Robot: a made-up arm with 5 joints. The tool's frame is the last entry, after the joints. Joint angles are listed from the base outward. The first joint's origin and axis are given. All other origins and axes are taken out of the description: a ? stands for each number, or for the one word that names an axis. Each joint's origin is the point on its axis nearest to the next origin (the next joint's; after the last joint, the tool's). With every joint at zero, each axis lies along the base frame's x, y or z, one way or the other. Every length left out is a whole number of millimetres.
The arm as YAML. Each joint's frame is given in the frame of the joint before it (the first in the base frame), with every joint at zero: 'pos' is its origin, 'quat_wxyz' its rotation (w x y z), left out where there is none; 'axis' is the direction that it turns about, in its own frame. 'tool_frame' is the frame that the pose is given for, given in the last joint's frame.
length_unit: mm
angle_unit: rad
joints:
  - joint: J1
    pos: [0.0, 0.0, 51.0]
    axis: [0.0, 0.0, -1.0]
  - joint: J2
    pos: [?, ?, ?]
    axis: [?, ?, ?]
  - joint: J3
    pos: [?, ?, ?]
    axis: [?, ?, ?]
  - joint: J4
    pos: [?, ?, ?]
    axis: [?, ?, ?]
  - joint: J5
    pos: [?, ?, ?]
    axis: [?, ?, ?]
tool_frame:
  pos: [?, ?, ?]
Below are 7 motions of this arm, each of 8 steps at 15 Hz.
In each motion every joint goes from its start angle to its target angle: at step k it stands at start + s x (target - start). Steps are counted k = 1, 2, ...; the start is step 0. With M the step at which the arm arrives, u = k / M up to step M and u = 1 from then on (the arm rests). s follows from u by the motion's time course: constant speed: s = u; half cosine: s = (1 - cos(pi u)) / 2; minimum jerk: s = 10 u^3 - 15 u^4 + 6 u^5.
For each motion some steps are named. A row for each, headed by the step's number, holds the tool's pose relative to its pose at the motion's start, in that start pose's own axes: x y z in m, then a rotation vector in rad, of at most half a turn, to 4 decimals.
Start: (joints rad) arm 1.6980 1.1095 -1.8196 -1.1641 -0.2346
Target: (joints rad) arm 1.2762 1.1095 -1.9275 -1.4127 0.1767
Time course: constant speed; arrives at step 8
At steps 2, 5, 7, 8:
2: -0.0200 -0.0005 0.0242 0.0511 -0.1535 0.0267
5: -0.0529 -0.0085 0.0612 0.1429 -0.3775 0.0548
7: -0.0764 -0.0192 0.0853 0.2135 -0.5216 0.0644
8: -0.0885 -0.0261 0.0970 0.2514 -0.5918 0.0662

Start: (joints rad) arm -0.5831 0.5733 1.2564 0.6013 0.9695
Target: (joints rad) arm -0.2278 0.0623 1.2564 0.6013 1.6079
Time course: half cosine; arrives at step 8
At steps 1, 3, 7, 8:
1: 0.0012 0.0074 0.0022 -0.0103 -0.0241 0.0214
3: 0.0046 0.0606 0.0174 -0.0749 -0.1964 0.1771
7: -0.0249 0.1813 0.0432 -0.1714 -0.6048 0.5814
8: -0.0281 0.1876 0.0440 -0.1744 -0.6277 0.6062

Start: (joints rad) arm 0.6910 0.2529 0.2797 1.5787 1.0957
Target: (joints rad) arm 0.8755 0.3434 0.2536 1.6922 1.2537
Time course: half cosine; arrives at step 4
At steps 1, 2, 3, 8:
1: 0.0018 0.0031 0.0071 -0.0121 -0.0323 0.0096
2: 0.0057 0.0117 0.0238 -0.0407 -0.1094 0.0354
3: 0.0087 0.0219 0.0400 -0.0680 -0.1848 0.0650
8: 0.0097 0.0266 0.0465 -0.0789 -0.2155 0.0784

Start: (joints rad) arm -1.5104 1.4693 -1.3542 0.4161 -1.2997
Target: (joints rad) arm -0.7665 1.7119 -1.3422 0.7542 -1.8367
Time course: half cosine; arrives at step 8
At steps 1, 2, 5, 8:
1: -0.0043 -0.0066 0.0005 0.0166 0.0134 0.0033
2: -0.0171 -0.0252 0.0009 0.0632 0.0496 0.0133
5: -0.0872 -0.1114 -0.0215 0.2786 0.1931 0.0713
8: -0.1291 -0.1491 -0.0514 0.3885 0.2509 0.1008

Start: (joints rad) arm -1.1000 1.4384 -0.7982 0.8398 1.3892
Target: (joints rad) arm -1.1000 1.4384 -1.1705 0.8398 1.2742
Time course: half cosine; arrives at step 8
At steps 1, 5, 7, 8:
1: -0.0041 0.0021 -0.0034 -0.0017 0.0149 0.0093
5: -0.0835 0.0310 -0.0540 -0.0378 0.2709 0.1679
7: -0.1202 0.0383 -0.0702 -0.0563 0.3767 0.2331
8: -0.1254 0.0391 -0.0722 -0.0591 0.3916 0.2423

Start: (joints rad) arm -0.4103 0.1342 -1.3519 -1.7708 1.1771
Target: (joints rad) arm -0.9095 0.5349 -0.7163 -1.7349 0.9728
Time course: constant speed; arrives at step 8
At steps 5, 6, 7, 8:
5: -0.0053 0.0356 -0.0485 0.2539 0.8046 -0.0127
6: -0.0135 0.0464 -0.0474 0.3190 0.9595 0.0081
7: -0.0227 0.0577 -0.0418 0.3875 1.1114 0.0380
8: -0.0323 0.0690 -0.0314 0.4589 1.2599 0.0776

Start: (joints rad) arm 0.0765 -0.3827 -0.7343 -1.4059 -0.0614
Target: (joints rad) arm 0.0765 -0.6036 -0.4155 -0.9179 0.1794
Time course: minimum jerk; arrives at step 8
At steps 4, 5, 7, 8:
4: -0.0041 0.0344 0.0073 0.0136 -0.0727 0.2440
5: -0.0090 0.0485 0.0120 0.0330 -0.1055 0.3529
7: -0.0171 0.0633 0.0189 0.0657 -0.1430 0.4771
8: -0.0177 0.0642 0.0194 0.0680 -0.1453 0.4847

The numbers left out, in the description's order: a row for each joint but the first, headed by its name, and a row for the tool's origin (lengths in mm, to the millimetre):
J2: xyz 192.0 -86.0 0.0, axis 1.0 0.0 0.0
J3: xyz 0.0 -73.0 -76.0, axis 1.0 0.0 0.0
J4: xyz 0.0 98.0 182.0, axis 0.0 0.0 1.0
J5: xyz 101.0 101.0 0.0, axis 0.0 -1.0 0.0
tool: xyz 61.0 0.0 -74.0

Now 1 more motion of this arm.
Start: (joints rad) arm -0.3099 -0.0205 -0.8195 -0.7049 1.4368
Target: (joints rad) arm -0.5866 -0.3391 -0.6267 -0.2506 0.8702
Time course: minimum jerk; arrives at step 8
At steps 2, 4, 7, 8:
2: 0.0016 0.0130 0.0083 0.0657 0.0338 0.0074
4: 0.0044 0.0592 0.0481 0.3060 0.1575 0.0794
7: -0.0013 0.1025 0.1108 0.5585 0.2899 0.2558
8: -0.0017 0.1036 0.1131 0.5659 0.2938 0.2631

